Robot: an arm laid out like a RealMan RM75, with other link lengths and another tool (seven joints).
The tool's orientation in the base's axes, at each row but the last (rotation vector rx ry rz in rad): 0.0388, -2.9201, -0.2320; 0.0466, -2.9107, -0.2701; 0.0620, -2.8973, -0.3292; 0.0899, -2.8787, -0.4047
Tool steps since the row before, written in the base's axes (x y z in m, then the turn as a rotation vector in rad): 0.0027, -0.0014, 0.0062, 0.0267, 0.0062, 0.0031; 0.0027, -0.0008, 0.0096, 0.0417, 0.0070, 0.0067; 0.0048, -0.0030, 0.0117, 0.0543, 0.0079, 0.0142; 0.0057, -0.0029, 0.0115, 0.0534, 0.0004, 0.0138
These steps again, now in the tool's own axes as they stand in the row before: -0.0013, -0.0004, -0.0068, -0.0257, 0.0064, -0.0077; -0.0006, 0.0010, -0.0099, -0.0396, 0.0076, -0.0143; -0.0019, -0.0004, -0.0128, -0.0503, 0.0100, -0.0241; -0.0027, 0.0003, -0.0129, -0.0489, 0.0027, -0.0255
